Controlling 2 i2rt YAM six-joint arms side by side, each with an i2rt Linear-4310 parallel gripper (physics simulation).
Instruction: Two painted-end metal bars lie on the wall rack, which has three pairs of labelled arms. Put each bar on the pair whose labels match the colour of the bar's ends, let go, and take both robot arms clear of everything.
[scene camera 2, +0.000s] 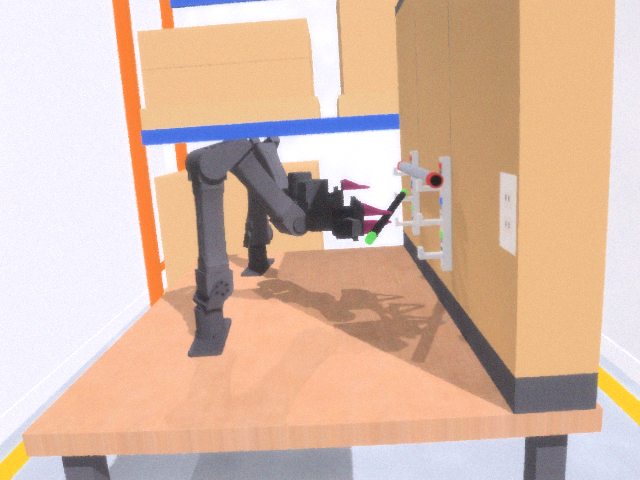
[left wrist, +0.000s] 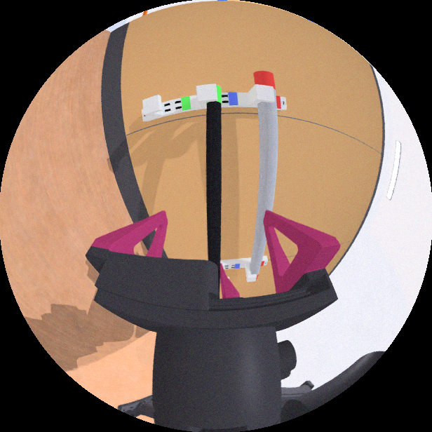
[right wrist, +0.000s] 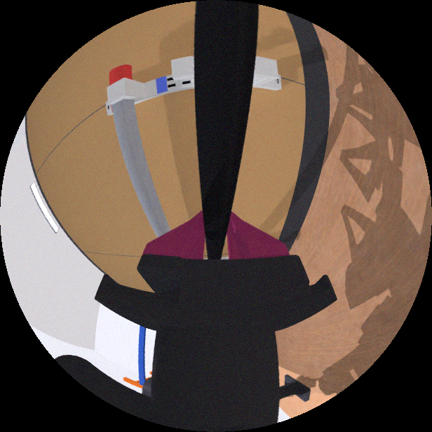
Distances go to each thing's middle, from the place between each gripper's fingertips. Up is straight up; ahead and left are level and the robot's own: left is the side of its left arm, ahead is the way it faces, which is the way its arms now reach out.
I see the white socket plate (scene camera 2: 508, 181) 510 mm to the right of my right hand, 130 mm ahead of it and 80 mm above it.
I see the white socket plate 18 cm ahead of my left hand, 64 cm to the right of it and 7 cm above it.
